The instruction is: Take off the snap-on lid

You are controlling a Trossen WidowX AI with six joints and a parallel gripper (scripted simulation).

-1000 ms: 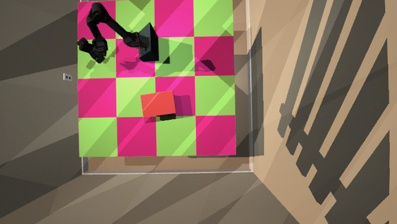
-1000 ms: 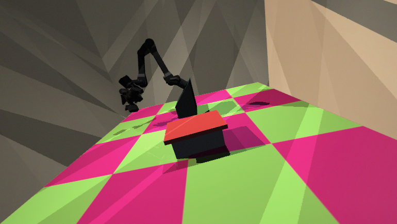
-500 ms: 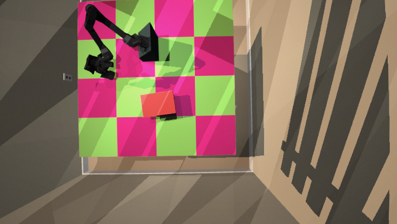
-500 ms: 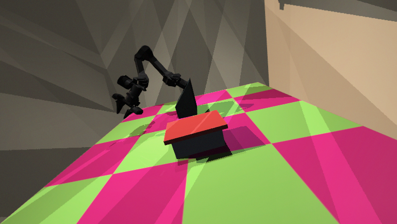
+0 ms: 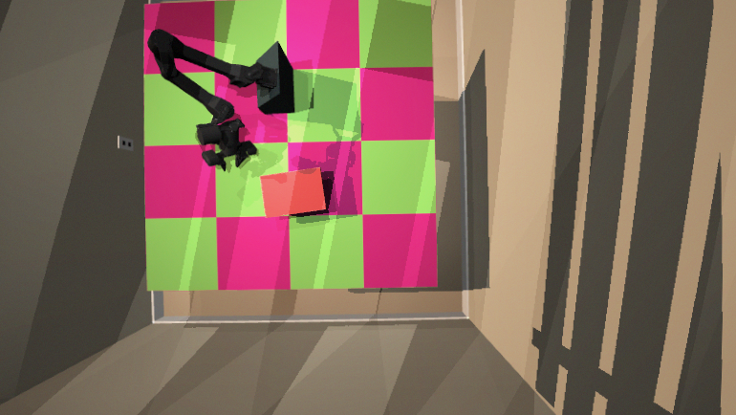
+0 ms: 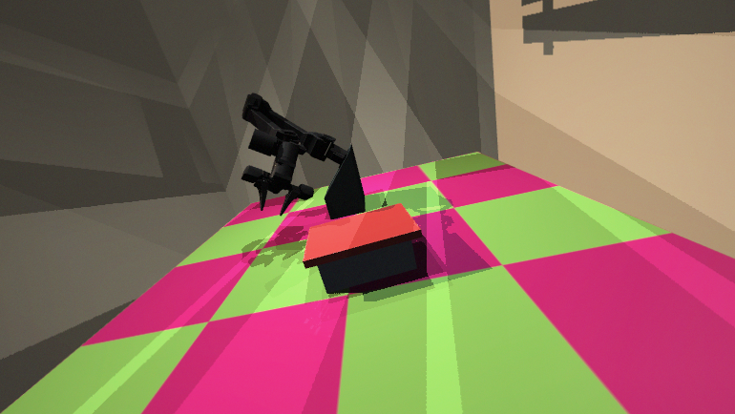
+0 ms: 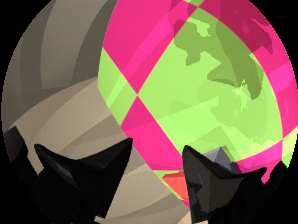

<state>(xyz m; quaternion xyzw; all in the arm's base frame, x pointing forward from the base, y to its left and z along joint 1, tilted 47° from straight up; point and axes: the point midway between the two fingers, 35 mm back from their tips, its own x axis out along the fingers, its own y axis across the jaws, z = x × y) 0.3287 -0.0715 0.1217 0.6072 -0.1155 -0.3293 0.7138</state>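
My gripper tip is now 70 mm short of the red lid, 240 mm to the right of it and 60 mm above it. Round my gripper tip: storage box: 70 mm ahead, 240 mm to the left, 110 mm below.
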